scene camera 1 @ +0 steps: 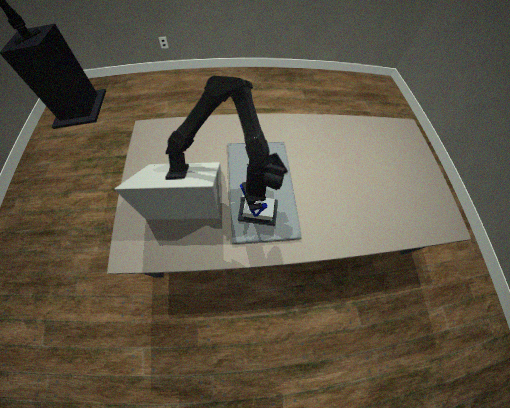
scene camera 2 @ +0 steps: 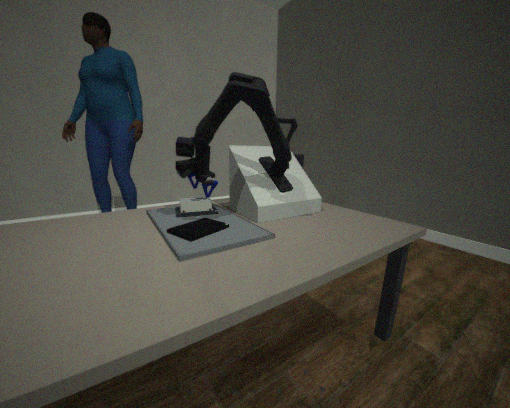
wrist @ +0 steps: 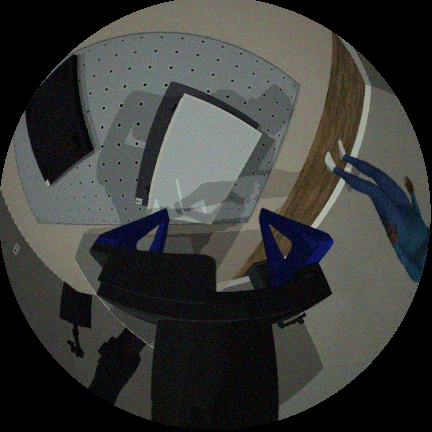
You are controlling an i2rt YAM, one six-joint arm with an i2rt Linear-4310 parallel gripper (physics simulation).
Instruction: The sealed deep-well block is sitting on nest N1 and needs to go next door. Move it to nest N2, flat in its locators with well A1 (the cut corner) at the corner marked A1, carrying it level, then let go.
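Seen in the pictures: gripper, between the fingertips: (scene camera 1: 252,207) (scene camera 2: 201,192) (wrist: 213,213); arm's base, origin of its link: (scene camera 1: 178,172) (scene camera 2: 275,174) (wrist: 142,327).
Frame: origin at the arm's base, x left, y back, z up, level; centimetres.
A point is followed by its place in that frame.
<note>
The white deep-well block (scene camera 1: 270,204) @(x -13.8, y -36.6, z -10.1 cm) (scene camera 2: 195,204) @(x -10.0, y -33.2, z -11.3 cm) (wrist: 205,150) @(x -14.1, y -33.8, z -10.1 cm) sits in the dark frame of nest N1 (scene camera 1: 257,222) @(x -19.7, y -30.4, z -14.4 cm) (scene camera 2: 197,213) @(x -8.0, y -33.4, z -14.6 cm) (wrist: 156,135) @(x -9.3, y -34.5, z -14.3 cm). A small white tag shows at one corner of that frame in the wrist view. I cannot make out the block's cut corner. The black nest N2 (scene camera 2: 197,229) @(x 10.5, y -40.9, z -14.3 cm) (wrist: 60,120) @(x 4.9, y -38.9, z -14.3 cm) lies beside it with no block on it; the arm hides it in scene camera 1. My gripper (scene camera 1: 251,207) @(x -15.3, y -28.4, z -7.9 cm) (scene camera 2: 202,193) @(x -15.3, y -28.4, z -7.9 cm) (wrist: 213,213) @(x -15.3, y -28.4, z -7.9 cm) is open and empty, its blue fingers wide apart just above the block, near one end of it.
Both nests are on a grey perforated board (scene camera 1: 265,235) @(x -25.6, y -33.1, z -15.5 cm) (scene camera 2: 240,240) @(x 23.3, y -33.0, z -15.5 cm) (wrist: 200,55) @(x -12.6, y -45.6, z -15.5 cm) on the beige table (scene camera 1: 360,175) @(x 0.4, y -88.8, z -16.8 cm) (scene camera 2: 300,265) @(x 42.2, y -27.8, z -16.7 cm). The arm's white wedge-shaped base block (scene camera 1: 175,200) @(x -13.8, y 0.2, z 2.4 cm) (scene camera 2: 290,205) @(x 11.4, y -1.1, z -11.7 cm) stands close beside the board. A person (scene camera 2: 107,95) (wrist: 380,185) stands beyond the table.
</note>
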